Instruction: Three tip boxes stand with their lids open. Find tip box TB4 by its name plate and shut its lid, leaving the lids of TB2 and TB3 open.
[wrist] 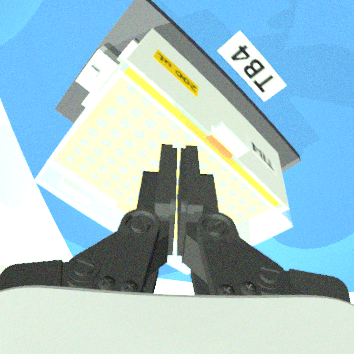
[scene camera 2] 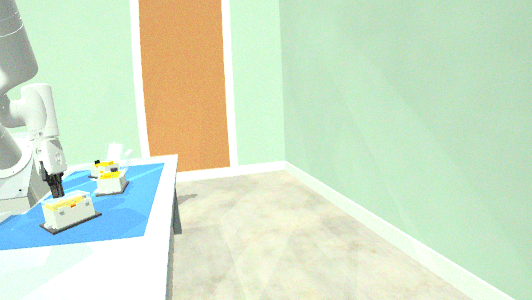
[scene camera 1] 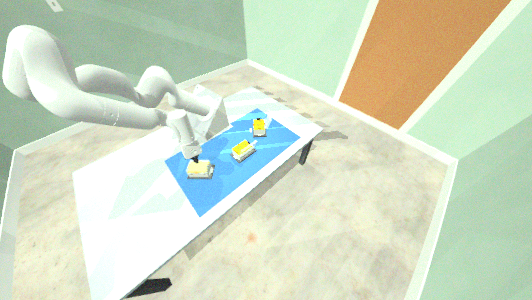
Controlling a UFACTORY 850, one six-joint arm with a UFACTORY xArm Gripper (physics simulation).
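Tip box TB4 (scene camera 1: 200, 170) (scene camera 2: 70, 214) (wrist: 220, 117) stands at the mat's near left end in scene camera 1. Its name plate (wrist: 252, 66) reads TB4 in the wrist view. Its clear lid lies down over the pale yellow tips; whether it is fully seated I cannot tell. My gripper (scene camera 1: 195, 160) (scene camera 2: 59, 195) (wrist: 176, 170) is shut and empty, with its fingertips over the lid, touching or close above it. The middle tip box (scene camera 1: 243, 150) (scene camera 2: 111, 184) and the far tip box (scene camera 1: 259, 127) (scene camera 2: 103, 168) have raised lids; their names are unreadable.
The boxes stand on a blue mat (scene camera 1: 200, 200) (scene camera 2: 135, 215) on a white table (scene camera 1: 100, 200) (scene camera 2: 100, 275). The arm's base stands at the table's rear side. The raised clear lids stick up behind the two other boxes in scene camera 2.
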